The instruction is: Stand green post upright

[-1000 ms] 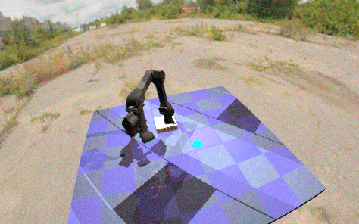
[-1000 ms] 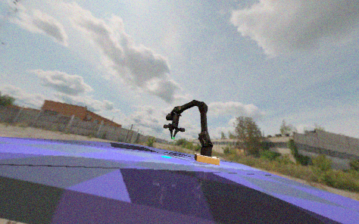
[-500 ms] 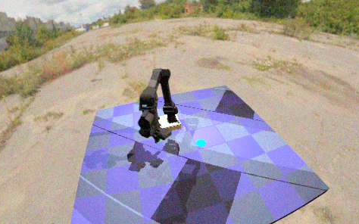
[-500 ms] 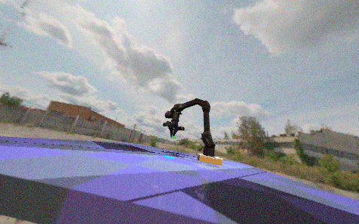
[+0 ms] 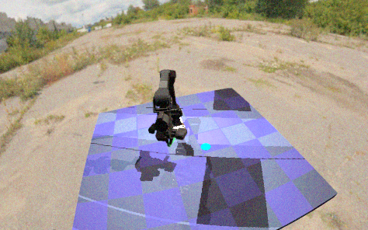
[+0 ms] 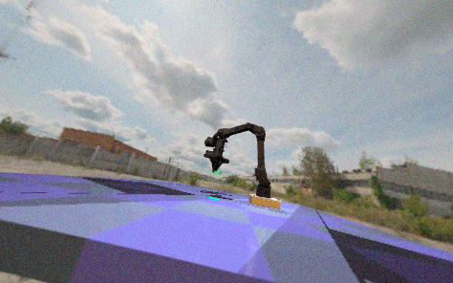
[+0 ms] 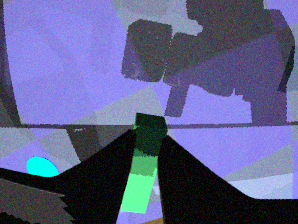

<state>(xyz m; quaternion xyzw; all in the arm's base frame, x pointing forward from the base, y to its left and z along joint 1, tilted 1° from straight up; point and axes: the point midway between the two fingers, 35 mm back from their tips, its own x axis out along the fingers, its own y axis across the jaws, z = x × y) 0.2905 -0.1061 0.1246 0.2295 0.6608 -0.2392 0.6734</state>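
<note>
The green post lies 20 mm behind my gripper tip and 10 mm to the left of it. Round my gripper tip: cyan circle 40 mm behind, 220 mm to the left, 130 mm below.
</note>
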